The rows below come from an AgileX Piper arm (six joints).
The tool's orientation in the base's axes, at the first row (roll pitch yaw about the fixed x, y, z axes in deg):
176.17 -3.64 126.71
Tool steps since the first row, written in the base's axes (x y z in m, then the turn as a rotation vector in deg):
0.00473 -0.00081 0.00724 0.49 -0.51 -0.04
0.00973 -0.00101 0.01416 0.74 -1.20 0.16
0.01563 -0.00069 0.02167 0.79 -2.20 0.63
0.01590 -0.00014 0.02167 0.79 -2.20 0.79
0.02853 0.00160 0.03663 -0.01 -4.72 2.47
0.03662 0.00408 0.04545 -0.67 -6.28 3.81
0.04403 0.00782 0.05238 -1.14 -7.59 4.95
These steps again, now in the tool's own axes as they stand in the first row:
-0.00301 0.00380 -0.00721 -0.70 0.09 0.00
-0.00571 0.00815 -0.01404 -1.39 -0.11 -0.26
-0.00850 0.01358 -0.02140 -2.19 -0.63 -0.81
-0.00822 0.01412 -0.02134 -2.18 -0.62 -0.97
-0.01341 0.02628 -0.03588 -3.61 -2.64 -2.89
-0.01570 0.03483 -0.04431 -4.38 -4.01 -4.37
-0.01668 0.04346 -0.05076 -5.08 -5.09 -5.64

